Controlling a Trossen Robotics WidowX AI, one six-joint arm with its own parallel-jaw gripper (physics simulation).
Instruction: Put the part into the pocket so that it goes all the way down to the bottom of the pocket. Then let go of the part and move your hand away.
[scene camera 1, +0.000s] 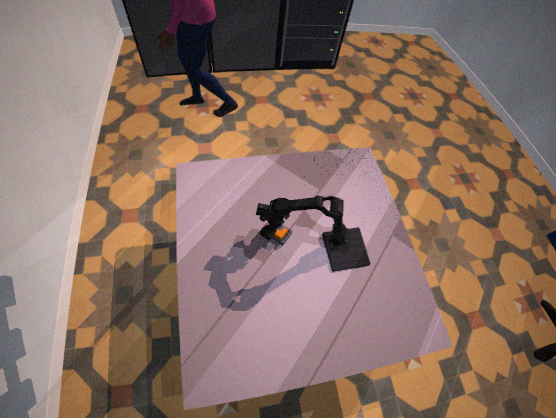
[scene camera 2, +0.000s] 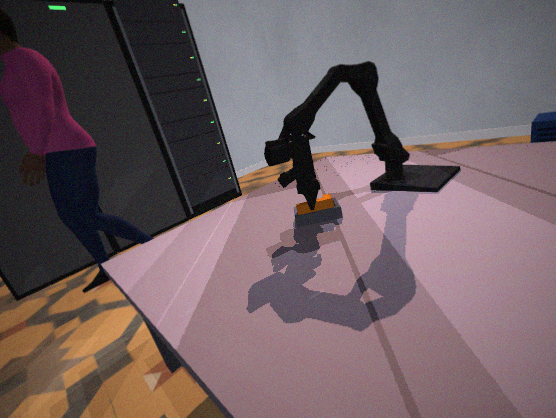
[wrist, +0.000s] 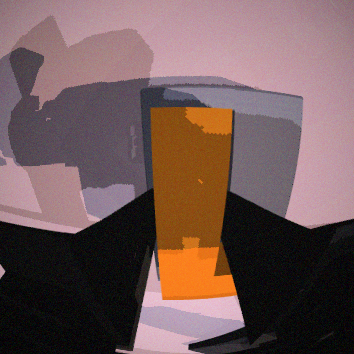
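Pixels of known places: gripper, fingertip midpoint: (scene camera 1: 272, 231) (scene camera 2: 312, 208) (wrist: 186, 195); arm's base at its link origin: (scene camera 1: 337, 240) (scene camera 2: 394, 177).
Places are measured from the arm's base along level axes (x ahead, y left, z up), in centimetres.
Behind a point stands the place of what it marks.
The orange part (scene camera 1: 281, 233) @(z 3.9, x 28.5, y -12.2 cm) (scene camera 2: 302, 207) @(z 3.3, x 34.4, y -17.2 cm) (wrist: 192, 175) @(z 3.8, x 32.6, y -17.5 cm) is a long block. My gripper (scene camera 1: 270, 233) @(z 1.8, x 31.7, y -15.7 cm) (scene camera 2: 312, 206) @(z 1.8, x 31.7, y -15.7 cm) (wrist: 186, 195) @(z 1.8, x 31.7, y -15.7 cm) is shut on it, with one black finger on each long side. The part is at the grey pocket block (scene camera 1: 285, 241) @(z 1.0, x 27.4, y -8.3 cm) (scene camera 2: 318, 218) @(z -0.9, x 33.0, y -13.4 cm) (wrist: 267, 155) @(z 1.2, x 29.3, y -20.1 cm), and its top stands above the grey rim in the second scene view. In the wrist view the part lies toward the left side of the grey block, and its near end reaches past the fingertips. The pocket's floor and the part's underside are hidden, so the depth cannot be told.
The grey block stands on the pink table top (scene camera 1: 300, 350) @(z -2.4, x 40.1, y 43.2 cm) (scene camera 2: 450, 300) @(z -2.4, x 57.3, y 22.6 cm). The arm's black base plate (scene camera 1: 350, 260) @(z -0.8, x -1.8, y 12.6 cm) (scene camera 2: 420, 180) @(z -0.6, x 3.2, y 8.8 cm) stands to the right of it. A person in a pink top (scene camera 1: 195, 50) (scene camera 2: 45, 100) and dark cabinets (scene camera 1: 245, 35) (scene camera 2: 85, 125) are beyond the table.
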